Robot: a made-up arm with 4 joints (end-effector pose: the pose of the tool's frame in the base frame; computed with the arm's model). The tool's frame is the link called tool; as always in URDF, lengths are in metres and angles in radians. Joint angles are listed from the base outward.
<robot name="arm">
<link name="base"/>
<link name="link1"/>
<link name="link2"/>
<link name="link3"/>
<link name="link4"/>
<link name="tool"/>
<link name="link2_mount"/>
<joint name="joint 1" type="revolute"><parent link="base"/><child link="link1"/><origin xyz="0 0 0.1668"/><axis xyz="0 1 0"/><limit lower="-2.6" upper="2.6"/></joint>
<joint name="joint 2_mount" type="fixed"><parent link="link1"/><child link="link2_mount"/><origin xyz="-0.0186 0.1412 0.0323"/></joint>
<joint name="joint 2" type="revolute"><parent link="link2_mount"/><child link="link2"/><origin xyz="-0.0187 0.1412 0.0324"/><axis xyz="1 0 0"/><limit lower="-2.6" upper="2.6"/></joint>
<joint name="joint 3" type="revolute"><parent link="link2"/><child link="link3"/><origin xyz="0.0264 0.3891 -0.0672"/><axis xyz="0 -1 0"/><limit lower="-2.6" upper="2.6"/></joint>
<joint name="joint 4" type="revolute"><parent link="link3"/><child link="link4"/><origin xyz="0.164 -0.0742 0.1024"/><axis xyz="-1 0 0"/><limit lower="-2.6" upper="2.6"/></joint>
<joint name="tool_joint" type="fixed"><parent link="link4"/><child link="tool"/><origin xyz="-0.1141 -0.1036 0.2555"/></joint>
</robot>
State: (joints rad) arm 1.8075 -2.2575 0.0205 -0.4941
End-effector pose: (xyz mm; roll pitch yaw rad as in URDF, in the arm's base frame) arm -152.6 381.3 169.4 1.3160 1.3206 3.0775
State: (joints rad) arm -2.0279 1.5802 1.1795 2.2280
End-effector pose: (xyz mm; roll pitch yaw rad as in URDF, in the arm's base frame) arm -571.0 287.2 -134.2 1.4033 -0.3534 -1.7427
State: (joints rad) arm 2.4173 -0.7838 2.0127 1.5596
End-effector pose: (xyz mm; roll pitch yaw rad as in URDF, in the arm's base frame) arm -110.1 606.9 624.9 -0.9901 0.1974 0.7086
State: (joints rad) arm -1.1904 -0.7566 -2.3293 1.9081
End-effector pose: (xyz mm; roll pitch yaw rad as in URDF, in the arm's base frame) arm 454.0 586.1 26.9 -2.3892 0.9875 -1.1306
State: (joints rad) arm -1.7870 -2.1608 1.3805 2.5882
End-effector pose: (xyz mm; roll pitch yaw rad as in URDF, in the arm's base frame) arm 344.3 -41.2 301.8 0.3653 -0.3067 1.0273
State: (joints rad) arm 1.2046 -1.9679 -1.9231 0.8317
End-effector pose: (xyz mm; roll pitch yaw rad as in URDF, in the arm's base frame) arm -120.4 -102.3 -202.2 2.6891 -0.4692 -1.3269
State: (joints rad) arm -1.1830 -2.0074 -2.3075 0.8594
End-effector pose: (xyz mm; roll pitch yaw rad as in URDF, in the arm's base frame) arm 258.2 -210.1 291.5 -1.2672 0.5277 -2.2519
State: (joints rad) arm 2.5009 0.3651 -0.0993 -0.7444
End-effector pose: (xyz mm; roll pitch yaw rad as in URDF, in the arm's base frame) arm 86.1 291.2 -50.1 -2.0553 0.5475 3.1001
